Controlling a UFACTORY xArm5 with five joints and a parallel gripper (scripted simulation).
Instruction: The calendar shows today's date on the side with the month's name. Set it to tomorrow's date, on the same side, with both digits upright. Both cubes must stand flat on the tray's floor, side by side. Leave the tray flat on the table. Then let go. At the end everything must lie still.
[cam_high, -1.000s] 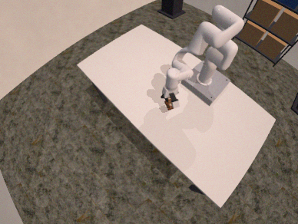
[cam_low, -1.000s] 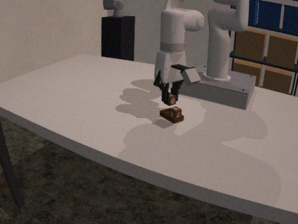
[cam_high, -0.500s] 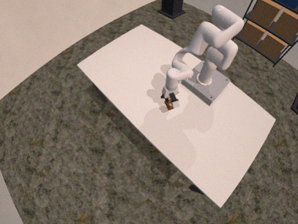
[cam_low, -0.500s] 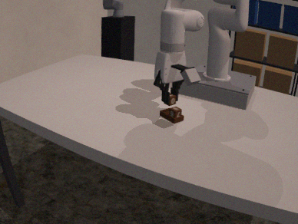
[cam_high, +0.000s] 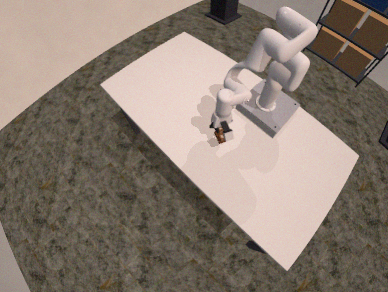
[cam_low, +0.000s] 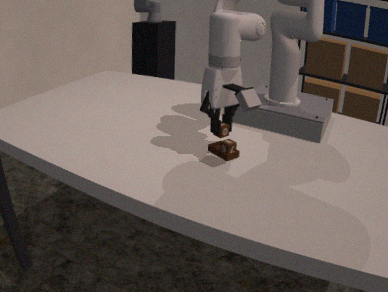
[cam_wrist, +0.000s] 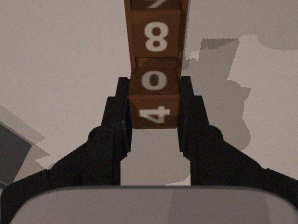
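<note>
Now: the brown wooden cube 10 mm below my hand. Also, from my hand: tray (70 mm below, 20 mm to the left, 10 mm ahead).
</note>
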